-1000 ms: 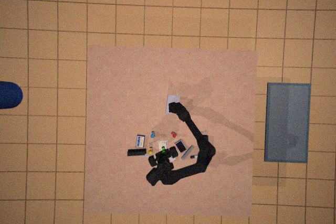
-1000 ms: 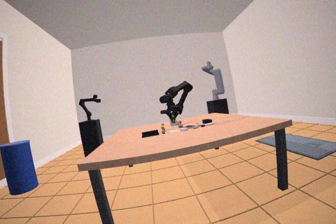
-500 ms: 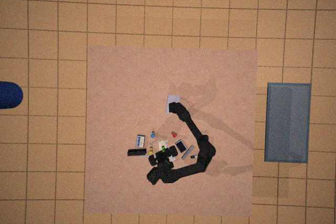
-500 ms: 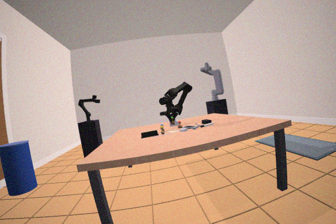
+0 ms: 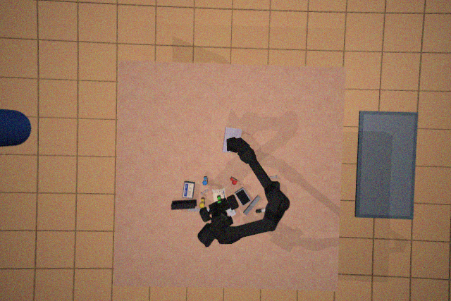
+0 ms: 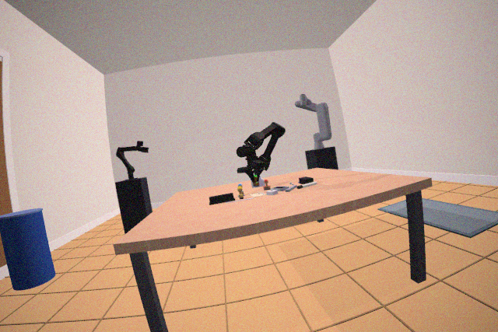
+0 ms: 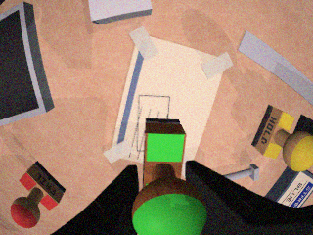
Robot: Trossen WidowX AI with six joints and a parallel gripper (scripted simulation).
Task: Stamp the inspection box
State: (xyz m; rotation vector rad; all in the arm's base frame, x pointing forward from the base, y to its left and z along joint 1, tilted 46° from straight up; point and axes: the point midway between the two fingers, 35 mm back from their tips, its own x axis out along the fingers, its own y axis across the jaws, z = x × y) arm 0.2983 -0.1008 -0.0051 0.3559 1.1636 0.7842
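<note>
Now: gripper tip 7 cm above the cream card and 1 cm short of it. Also, from my gripper tip: grey box 9 cm ahead, 6 cm to the left, 5 cm below; then red stamp 9 cm behind, 8 cm to the left, 5 cm below; then yellow stamp 10 cm to the right, 5 cm below, 3 cm ahead.
</note>
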